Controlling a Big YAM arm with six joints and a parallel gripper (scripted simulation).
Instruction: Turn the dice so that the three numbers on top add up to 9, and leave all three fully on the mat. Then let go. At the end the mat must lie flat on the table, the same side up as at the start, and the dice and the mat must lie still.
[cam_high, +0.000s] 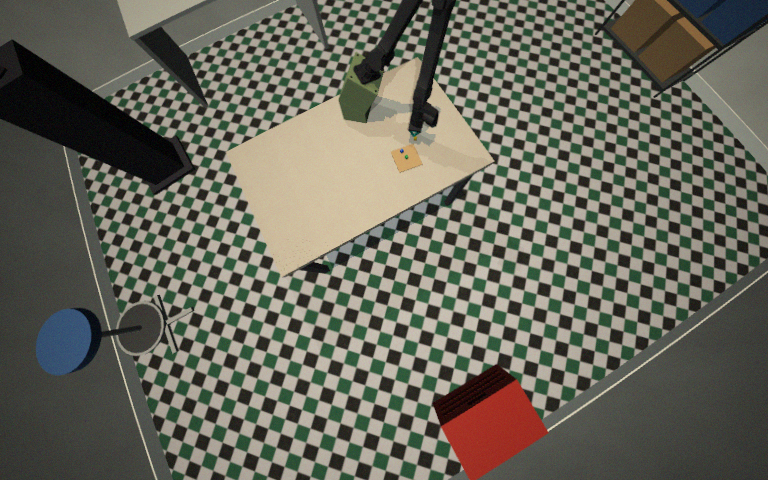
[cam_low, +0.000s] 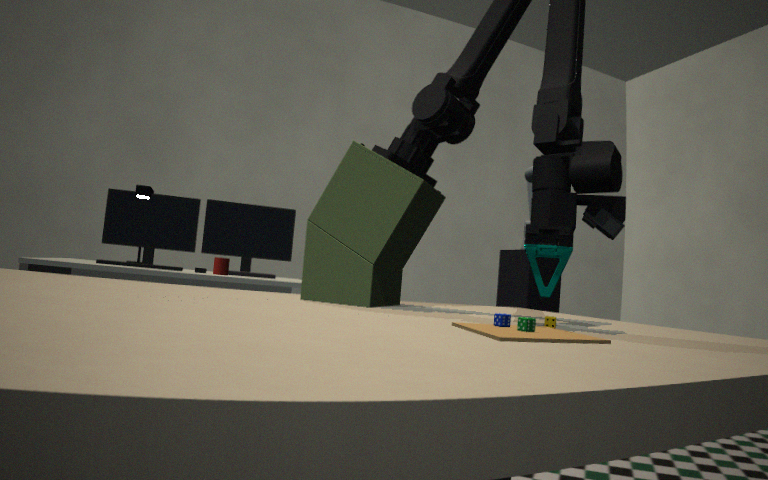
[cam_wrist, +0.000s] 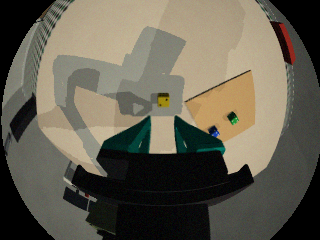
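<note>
Now: the yellow die 4 cm below my hand, 1 cm to the left of it and 1 cm ahead of it. Round my hand: blue die 11 cm to the right, 4 cm below, 3 cm ahead; then green die 11 cm to the right, 8 cm ahead, 4 cm below; then mat 11 cm to the right, 8 cm ahead, 5 cm below.
</note>
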